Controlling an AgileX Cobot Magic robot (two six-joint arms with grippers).
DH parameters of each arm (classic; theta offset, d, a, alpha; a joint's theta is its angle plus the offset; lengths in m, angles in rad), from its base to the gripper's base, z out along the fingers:
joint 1: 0 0.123 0 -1.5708
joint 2: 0.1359 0 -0.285 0
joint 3: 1.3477 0 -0.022 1.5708
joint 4: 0 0.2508 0 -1.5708
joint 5: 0 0 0.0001 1.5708
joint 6: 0 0.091 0 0
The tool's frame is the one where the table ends.
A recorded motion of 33 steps. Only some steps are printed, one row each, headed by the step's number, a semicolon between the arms.
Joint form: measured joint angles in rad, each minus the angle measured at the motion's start. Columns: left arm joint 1, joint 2, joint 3, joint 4, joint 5, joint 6; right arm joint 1, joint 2, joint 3, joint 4, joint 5, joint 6.
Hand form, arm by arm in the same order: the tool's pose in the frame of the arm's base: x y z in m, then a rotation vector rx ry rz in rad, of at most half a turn. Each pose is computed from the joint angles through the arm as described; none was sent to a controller.
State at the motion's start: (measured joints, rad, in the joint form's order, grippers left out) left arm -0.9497 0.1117 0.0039 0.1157 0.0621 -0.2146; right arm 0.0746 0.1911 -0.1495 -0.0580 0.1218 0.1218
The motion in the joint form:
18: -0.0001 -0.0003 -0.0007 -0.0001 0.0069 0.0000; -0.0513 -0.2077 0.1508 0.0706 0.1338 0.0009
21: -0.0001 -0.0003 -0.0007 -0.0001 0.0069 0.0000; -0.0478 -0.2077 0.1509 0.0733 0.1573 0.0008
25: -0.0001 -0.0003 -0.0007 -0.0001 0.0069 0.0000; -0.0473 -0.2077 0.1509 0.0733 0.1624 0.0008
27: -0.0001 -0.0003 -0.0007 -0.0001 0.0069 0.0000; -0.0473 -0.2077 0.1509 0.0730 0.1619 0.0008
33: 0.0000 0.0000 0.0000 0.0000 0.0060 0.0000; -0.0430 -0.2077 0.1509 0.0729 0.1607 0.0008
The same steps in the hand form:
18: 0.0387 -0.0529 0.1991 0.7071 1.5764 -0.7800; 0.0542 0.0016 0.1905 0.0939 1.7228 0.1196
21: 0.0387 -0.0529 0.1991 0.7071 1.5764 -0.7800; 0.0538 0.0018 0.1883 0.0935 1.7466 0.1237
25: 0.0387 -0.0529 0.1991 0.7071 1.5764 -0.7800; 0.0537 0.0019 0.1879 0.0933 1.7517 0.1239
27: 0.0387 -0.0529 0.1991 0.7071 1.5764 -0.7800; 0.0537 0.0018 0.1879 0.0931 1.7512 0.1236
33: 0.0388 -0.0529 0.1989 0.7072 1.5764 -0.7799; 0.0537 0.0021 0.1880 0.0892 1.7503 0.1267

